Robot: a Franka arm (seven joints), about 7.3 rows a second.
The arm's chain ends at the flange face. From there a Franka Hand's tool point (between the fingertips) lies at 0.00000 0.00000 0.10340 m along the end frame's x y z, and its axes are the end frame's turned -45 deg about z.
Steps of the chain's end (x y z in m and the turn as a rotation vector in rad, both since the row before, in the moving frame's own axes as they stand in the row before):
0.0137 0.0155 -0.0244 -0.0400 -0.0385 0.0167
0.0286 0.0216 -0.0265 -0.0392 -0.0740 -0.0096
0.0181 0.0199 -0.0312 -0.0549 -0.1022 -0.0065
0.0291 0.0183 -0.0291 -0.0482 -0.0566 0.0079
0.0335 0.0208 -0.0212 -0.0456 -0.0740 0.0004
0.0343 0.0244 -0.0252 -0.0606 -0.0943 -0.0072
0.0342 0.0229 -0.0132 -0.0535 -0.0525 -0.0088
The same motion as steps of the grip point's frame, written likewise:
-0.0070 0.0207 -0.0246 -0.0011 -0.0555 0.0167
-0.0033 0.0330 -0.0269 0.0246 -0.0800 -0.0096
-0.0127 0.0235 -0.0319 0.0334 -0.1111 -0.0065
0.0000 0.0329 -0.0294 0.0059 -0.0741 0.0079
0.0002 0.0363 -0.0216 0.0201 -0.0846 0.0004
-0.0043 0.0391 -0.0258 0.0238 -0.1095 -0.0072
0.0002 0.0405 -0.0135 -0.0007 -0.0750 -0.0088

